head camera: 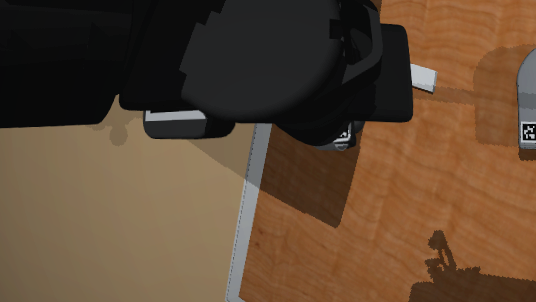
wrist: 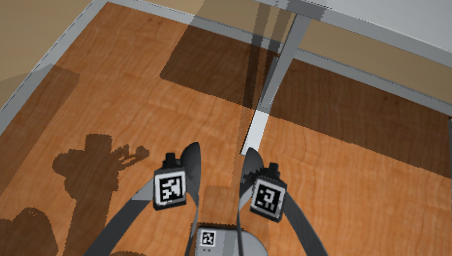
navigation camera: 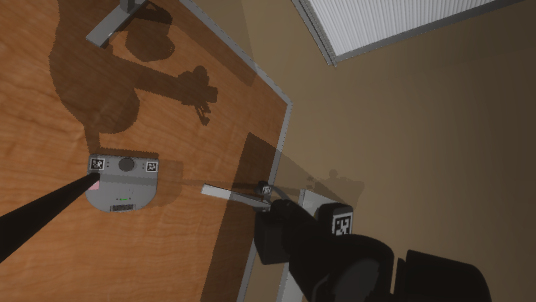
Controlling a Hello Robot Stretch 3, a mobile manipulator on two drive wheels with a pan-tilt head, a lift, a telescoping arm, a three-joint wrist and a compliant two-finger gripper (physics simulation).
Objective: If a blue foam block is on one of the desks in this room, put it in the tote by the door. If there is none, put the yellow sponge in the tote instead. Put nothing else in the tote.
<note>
I see my gripper [head camera: 345, 100].
My gripper shows as well in the wrist view [wrist: 221, 162] and in the navigation camera view [navigation camera: 259, 197].
</note>
